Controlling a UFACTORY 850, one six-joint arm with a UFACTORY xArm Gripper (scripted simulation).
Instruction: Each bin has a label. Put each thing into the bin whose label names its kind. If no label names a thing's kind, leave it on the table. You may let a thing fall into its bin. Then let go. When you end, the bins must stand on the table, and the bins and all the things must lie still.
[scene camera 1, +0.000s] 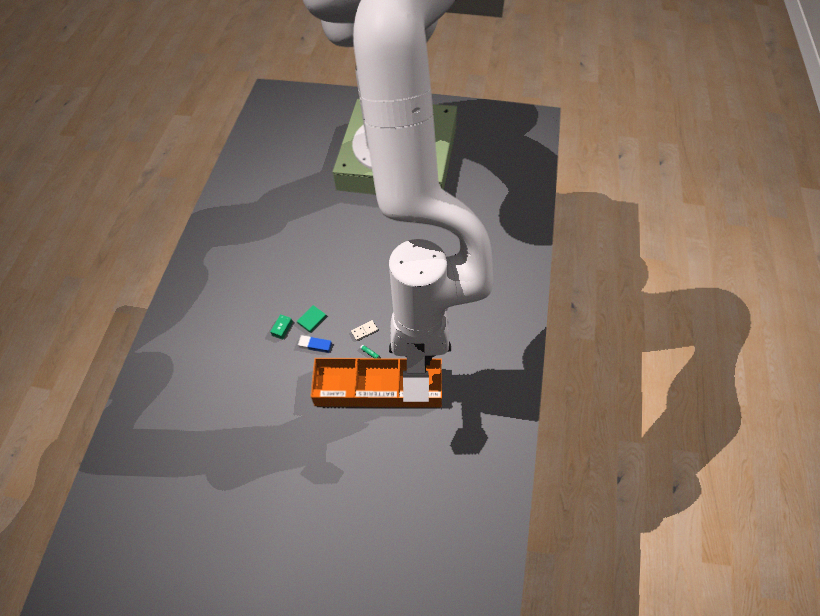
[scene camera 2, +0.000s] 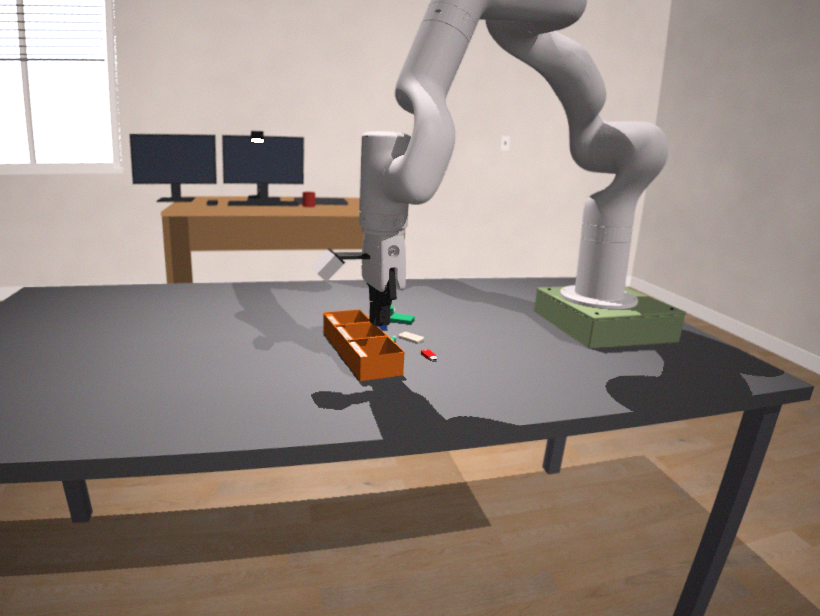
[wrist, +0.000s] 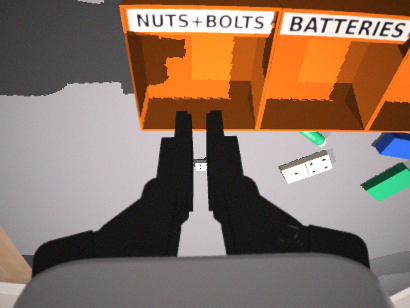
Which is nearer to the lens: the orange bin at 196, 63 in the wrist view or the white domino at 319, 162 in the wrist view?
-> The orange bin.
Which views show my gripper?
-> Scene camera 1, scene camera 2 and the wrist view: all of them.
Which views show the orange bin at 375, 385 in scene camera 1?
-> Scene camera 1, scene camera 2 and the wrist view: all of them.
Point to an orange bin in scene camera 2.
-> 368, 351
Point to my gripper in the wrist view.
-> At 199, 133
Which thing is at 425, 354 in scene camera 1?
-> My gripper.
